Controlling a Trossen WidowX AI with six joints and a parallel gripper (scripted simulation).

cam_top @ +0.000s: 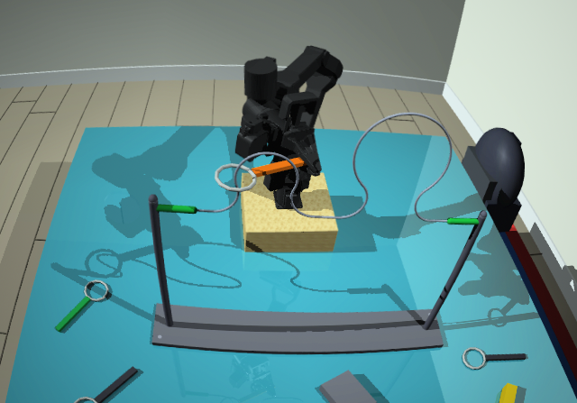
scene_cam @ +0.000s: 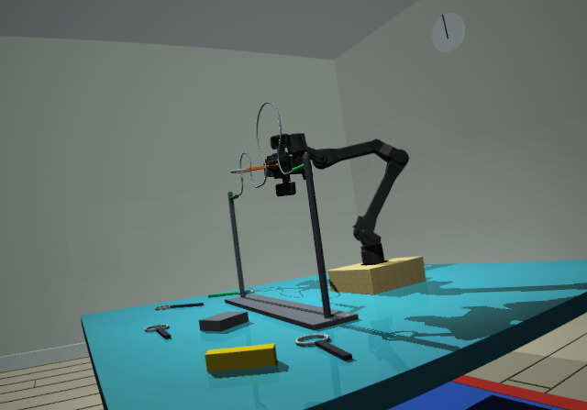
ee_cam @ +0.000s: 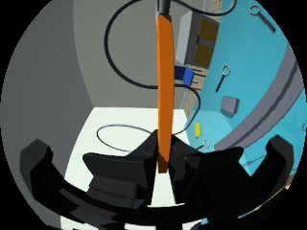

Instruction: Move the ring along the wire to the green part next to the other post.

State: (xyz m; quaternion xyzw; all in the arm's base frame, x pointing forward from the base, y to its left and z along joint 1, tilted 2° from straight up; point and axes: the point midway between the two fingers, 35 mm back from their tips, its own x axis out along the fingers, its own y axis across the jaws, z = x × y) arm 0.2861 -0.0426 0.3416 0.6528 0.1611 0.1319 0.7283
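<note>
My gripper tip is now 9 cm to the left of the ring with orange handle and 1 cm below it. Also, from my gripper tip: grey block 39 cm below, 22 cm ahead, 8 cm to the left; then yellow block 43 cm to the left, 39 cm below, 33 cm ahead.
</note>
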